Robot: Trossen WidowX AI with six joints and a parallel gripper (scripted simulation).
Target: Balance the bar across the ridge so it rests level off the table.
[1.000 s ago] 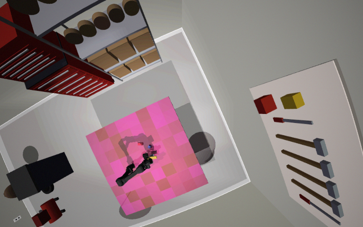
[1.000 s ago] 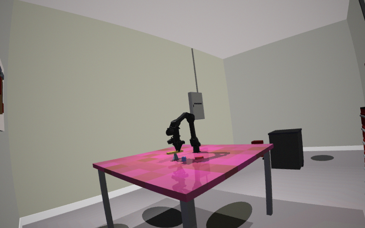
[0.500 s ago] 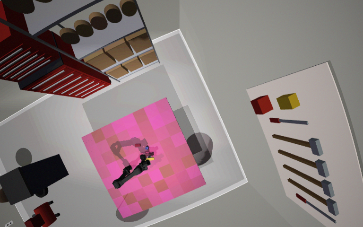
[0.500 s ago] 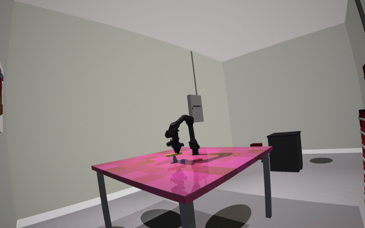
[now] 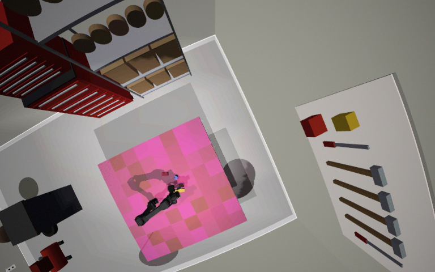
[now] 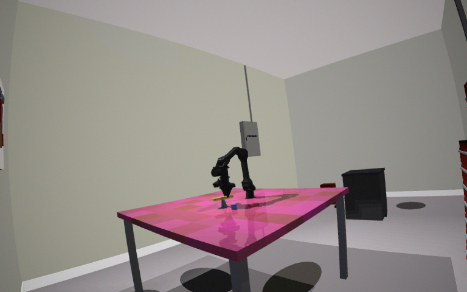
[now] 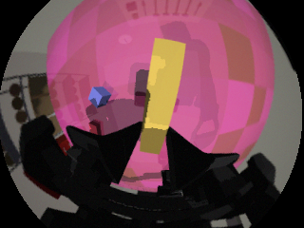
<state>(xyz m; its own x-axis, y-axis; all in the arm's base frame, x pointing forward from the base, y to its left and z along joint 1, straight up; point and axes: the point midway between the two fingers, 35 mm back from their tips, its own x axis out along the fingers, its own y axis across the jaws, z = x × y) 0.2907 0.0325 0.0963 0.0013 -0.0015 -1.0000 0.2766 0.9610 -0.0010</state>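
Now: the yellow bar 30 mm ahead of my gripper tip and 10 mm to the right of it. From my gripper tip the other things lie so: small blue cube (60 mm ahead, 120 mm to the left, 50 mm below); small red block (40 mm behind, 200 mm to the left, 50 mm below).
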